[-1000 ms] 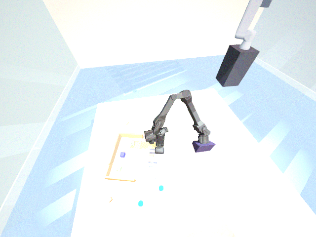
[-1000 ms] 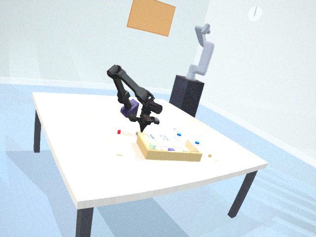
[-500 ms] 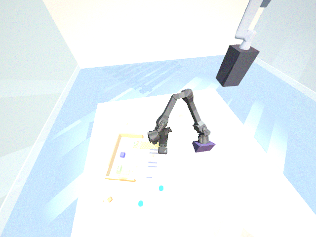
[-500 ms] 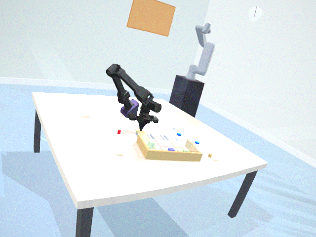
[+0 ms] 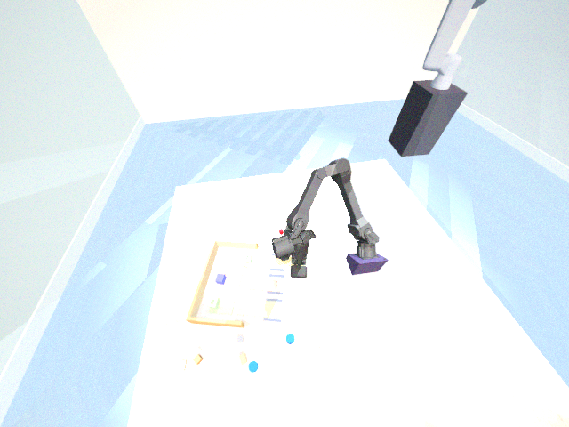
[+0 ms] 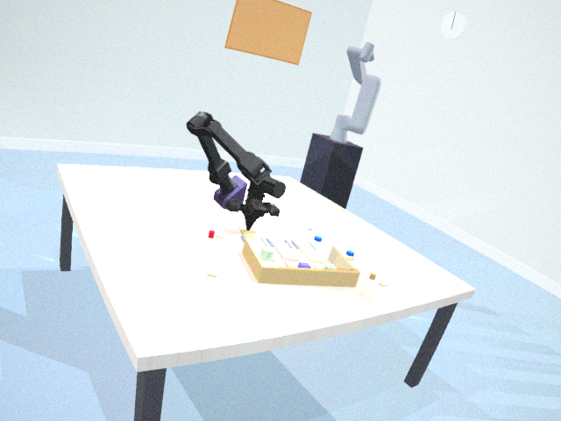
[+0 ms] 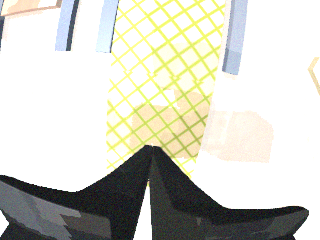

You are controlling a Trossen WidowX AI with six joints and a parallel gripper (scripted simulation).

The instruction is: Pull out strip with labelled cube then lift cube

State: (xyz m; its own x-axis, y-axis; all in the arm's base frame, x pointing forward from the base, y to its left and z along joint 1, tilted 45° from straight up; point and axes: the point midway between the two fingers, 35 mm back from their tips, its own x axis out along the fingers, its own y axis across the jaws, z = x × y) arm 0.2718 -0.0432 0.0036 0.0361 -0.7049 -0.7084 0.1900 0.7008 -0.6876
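Right now the yellow strip is 100 mm ahead of my gripper tip and 20 mm to the right of it. From my gripper tip the other things lie so: small red block: 160 mm to the right, 50 mm ahead, 10 mm above.
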